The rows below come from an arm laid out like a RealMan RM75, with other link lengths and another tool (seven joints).
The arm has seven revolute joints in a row. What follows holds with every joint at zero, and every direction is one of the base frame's.
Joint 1 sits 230.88 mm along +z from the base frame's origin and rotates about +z.
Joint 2 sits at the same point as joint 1 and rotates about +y.
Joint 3 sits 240.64 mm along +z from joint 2 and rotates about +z.
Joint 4 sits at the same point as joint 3 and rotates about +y.
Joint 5 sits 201.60 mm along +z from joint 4 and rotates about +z.
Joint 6 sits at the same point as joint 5 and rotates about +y.
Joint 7 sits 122.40 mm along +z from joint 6 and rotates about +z.
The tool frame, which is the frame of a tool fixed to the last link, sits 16.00 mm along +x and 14.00 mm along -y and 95.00 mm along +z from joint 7; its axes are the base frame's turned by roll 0.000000, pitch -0.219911 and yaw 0.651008 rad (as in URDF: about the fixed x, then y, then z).
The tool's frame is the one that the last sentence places.
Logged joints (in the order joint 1, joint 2, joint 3, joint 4, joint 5, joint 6, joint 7), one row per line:
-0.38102, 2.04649, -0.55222, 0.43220, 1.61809, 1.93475, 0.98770
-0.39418, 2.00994, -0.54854, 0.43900, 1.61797, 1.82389, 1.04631
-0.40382, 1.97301, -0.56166, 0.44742, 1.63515, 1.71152, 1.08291
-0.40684, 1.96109, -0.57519, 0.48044, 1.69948, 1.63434, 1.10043
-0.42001, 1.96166, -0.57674, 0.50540, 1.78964, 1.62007, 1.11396
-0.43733, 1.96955, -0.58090, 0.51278, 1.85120, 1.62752, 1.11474
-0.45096, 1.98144, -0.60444, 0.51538, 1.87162, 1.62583, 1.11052
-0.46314, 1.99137, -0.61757, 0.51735, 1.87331, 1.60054, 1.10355
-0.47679, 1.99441, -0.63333, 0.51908, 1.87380, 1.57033, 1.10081
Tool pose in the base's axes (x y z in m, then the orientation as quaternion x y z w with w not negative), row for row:
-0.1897, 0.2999, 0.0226, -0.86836, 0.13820, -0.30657, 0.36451
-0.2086, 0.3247, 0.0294, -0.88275, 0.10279, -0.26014, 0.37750
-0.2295, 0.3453, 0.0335, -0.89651, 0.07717, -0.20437, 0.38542
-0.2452, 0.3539, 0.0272, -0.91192, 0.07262, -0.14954, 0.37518
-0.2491, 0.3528, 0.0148, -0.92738, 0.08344, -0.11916, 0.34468
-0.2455, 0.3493, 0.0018, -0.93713, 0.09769, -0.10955, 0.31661
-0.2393, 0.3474, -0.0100, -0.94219, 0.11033, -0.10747, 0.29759
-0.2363, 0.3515, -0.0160, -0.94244, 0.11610, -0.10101, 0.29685
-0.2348, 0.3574, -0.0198, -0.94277, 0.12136, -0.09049, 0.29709
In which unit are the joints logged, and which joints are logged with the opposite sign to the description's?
The joints are logged in radians. Opposite sign: joint 2, joint 3, joint 7.
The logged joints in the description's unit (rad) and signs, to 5 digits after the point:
-0.38102, -2.04649, 0.55222, 0.43220, 1.61809, 1.93475, -0.98770
-0.39418, -2.00994, 0.54854, 0.43900, 1.61797, 1.82389, -1.04631
-0.40382, -1.97301, 0.56166, 0.44742, 1.63515, 1.71152, -1.08291
-0.40684, -1.96109, 0.57519, 0.48044, 1.69948, 1.63434, -1.10043
-0.42001, -1.96166, 0.57674, 0.50540, 1.78964, 1.62007, -1.11396
-0.43733, -1.96955, 0.58090, 0.51278, 1.85120, 1.62752, -1.11474
-0.45096, -1.98144, 0.60444, 0.51538, 1.87162, 1.62583, -1.11052
-0.46314, -1.99137, 0.61757, 0.51735, 1.87331, 1.60054, -1.10355
-0.47679, -1.99441, 0.63333, 0.51908, 1.87380, 1.57033, -1.10081

